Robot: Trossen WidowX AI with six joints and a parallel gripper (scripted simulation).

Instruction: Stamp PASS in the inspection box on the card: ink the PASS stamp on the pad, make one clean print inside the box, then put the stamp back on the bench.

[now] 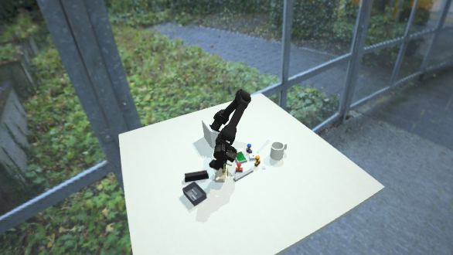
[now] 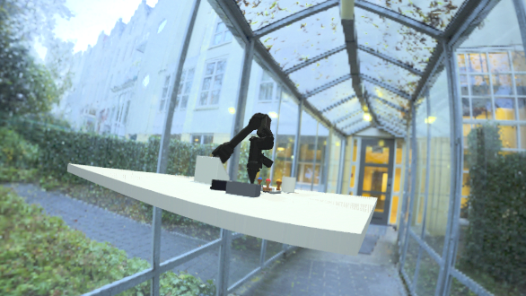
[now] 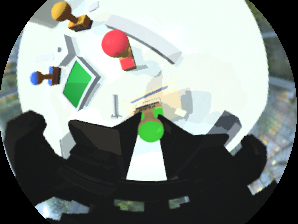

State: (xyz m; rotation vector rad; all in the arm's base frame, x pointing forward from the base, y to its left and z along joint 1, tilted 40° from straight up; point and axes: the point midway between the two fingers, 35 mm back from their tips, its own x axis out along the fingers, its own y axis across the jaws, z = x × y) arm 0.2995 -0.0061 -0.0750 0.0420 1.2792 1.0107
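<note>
Right now the pale yellow card is 40 mm below my gripper tip, 10 mm to the right of it and 10 mm ahead of it. From my gripper tip the other things lie so: green-knobbed stamp right at my gripper tip; red-knobbed stamp 80 mm to the left, 40 mm ahead, 10 mm below; grey bar 90 mm to the left, 80 mm ahead, 30 mm below.
</note>
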